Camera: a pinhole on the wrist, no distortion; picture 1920 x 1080 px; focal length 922.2 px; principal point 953.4 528.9 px. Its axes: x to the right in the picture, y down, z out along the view. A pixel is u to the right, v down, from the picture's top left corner.
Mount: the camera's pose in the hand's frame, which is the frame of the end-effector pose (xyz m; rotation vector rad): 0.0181 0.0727 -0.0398 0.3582 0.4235 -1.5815
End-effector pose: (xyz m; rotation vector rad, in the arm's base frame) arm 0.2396 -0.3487 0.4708 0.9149 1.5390 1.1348
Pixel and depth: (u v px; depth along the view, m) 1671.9 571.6 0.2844
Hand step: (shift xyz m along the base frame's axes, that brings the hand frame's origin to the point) 0.0897 -0.0235 -0.2637
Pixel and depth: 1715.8 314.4 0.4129
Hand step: 0.1730 -0.1598 -0.3951
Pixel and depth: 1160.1 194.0 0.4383
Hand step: 0.3255 -0.1170 -0.1986
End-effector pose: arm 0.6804 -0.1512 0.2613 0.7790 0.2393 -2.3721
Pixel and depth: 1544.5 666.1 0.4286
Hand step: -0.3763 0.1855 0.1105
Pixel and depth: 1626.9 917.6 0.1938
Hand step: -0.1797 0.0460 -0.0123
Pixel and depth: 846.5 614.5 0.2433
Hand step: -0.1310 -0.0744 0.1215
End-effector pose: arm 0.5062 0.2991 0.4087 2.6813 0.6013 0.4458
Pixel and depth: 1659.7 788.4 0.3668
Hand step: 0.0317 0.3126 -0.2444
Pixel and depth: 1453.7 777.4 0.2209
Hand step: 0.0533 0.1282 -0.1231
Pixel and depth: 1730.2 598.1 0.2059
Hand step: -0.0143 0.1489 -0.1170
